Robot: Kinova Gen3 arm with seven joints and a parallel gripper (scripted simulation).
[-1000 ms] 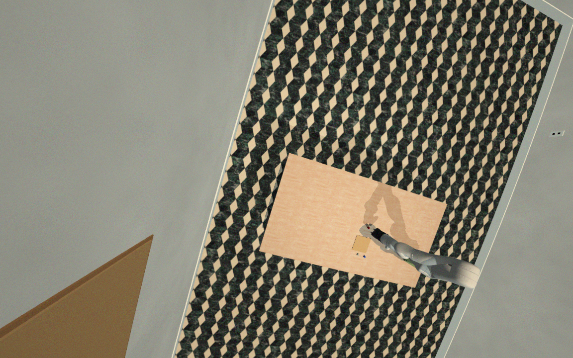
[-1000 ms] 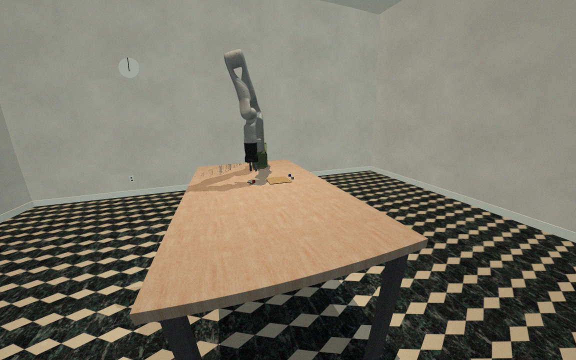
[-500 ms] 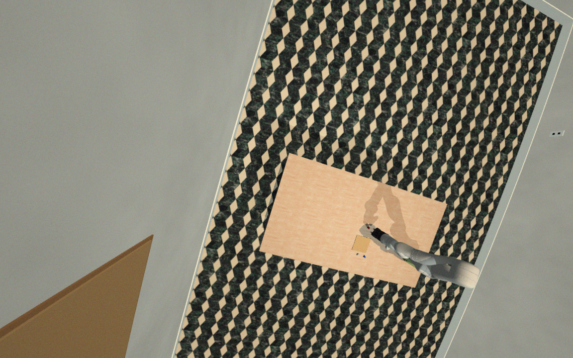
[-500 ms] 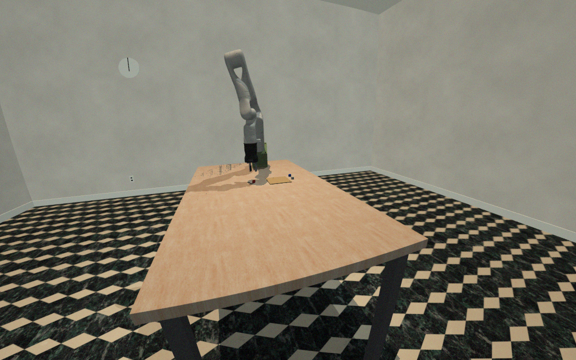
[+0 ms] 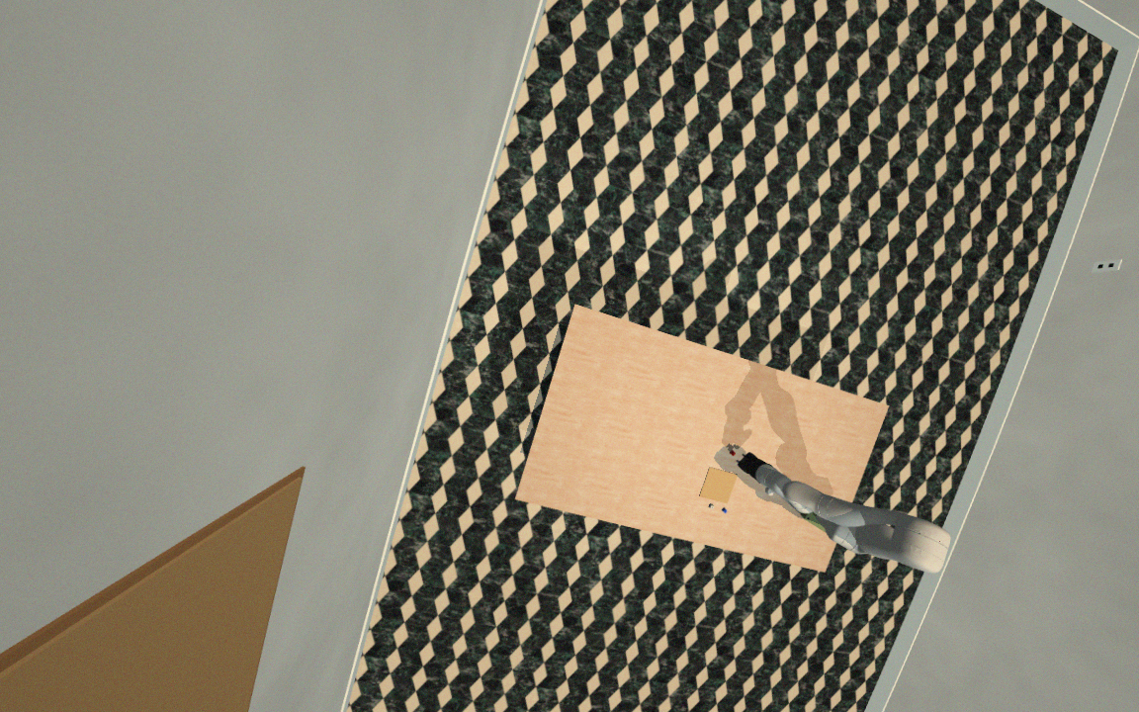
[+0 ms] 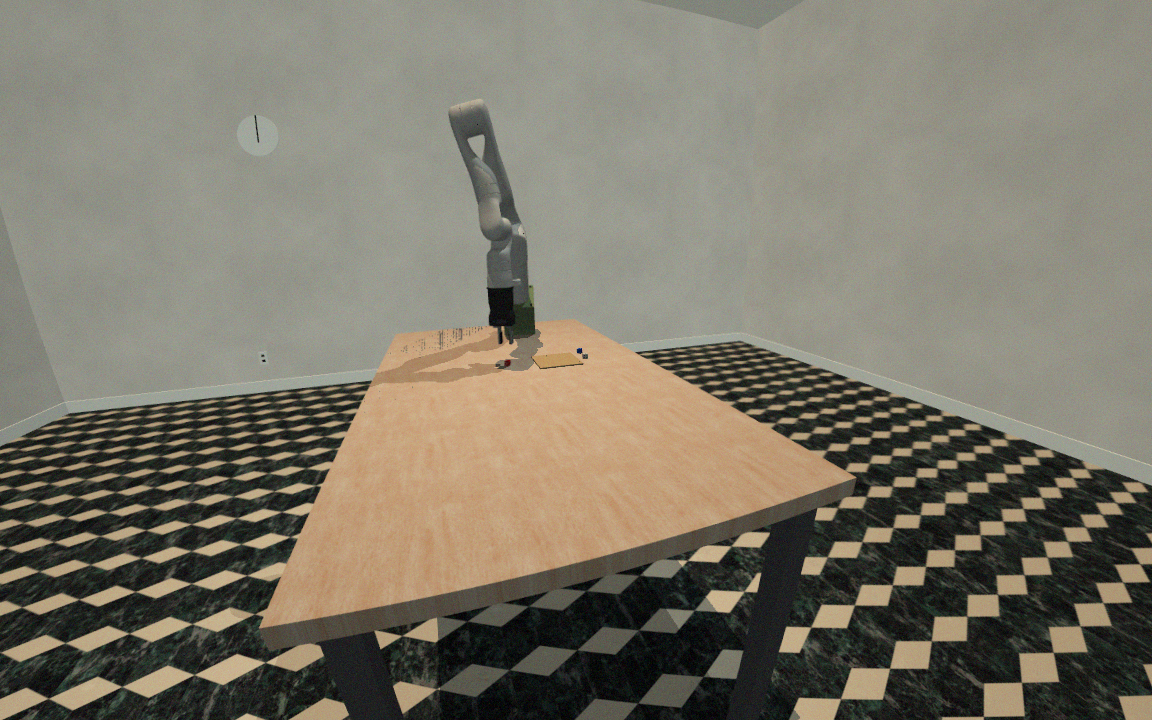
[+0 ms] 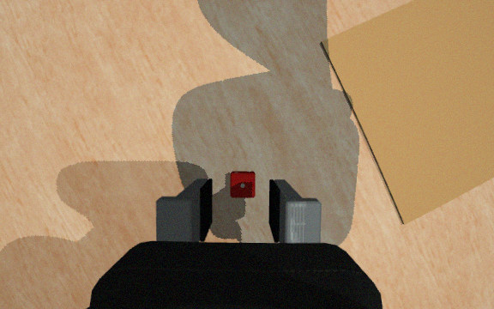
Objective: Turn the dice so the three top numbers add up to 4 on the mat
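Now: hand 8 cm above the red die. The rest, counted from my hand: tan mat 1 cm ahead, 16 cm to the left, 9 cm below; then blue die 5 cm behind, 27 cm to the left, 8 cm below; then white die 2 cm ahead, 26 cm to the left, 8 cm below.
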